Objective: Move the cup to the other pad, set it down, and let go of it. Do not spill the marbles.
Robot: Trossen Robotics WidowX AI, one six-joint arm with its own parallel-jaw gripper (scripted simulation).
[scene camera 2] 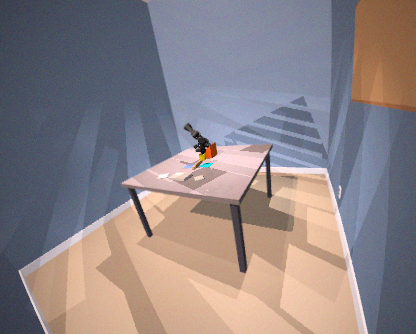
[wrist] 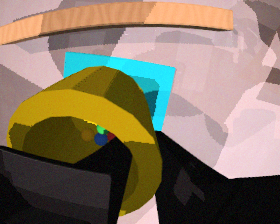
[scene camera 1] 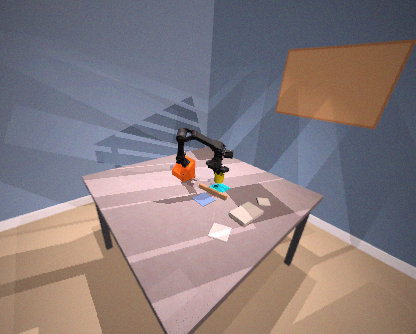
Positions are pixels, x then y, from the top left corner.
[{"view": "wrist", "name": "my gripper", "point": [143, 136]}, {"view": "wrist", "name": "yellow cup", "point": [49, 124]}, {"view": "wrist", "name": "cyan pad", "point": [155, 80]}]
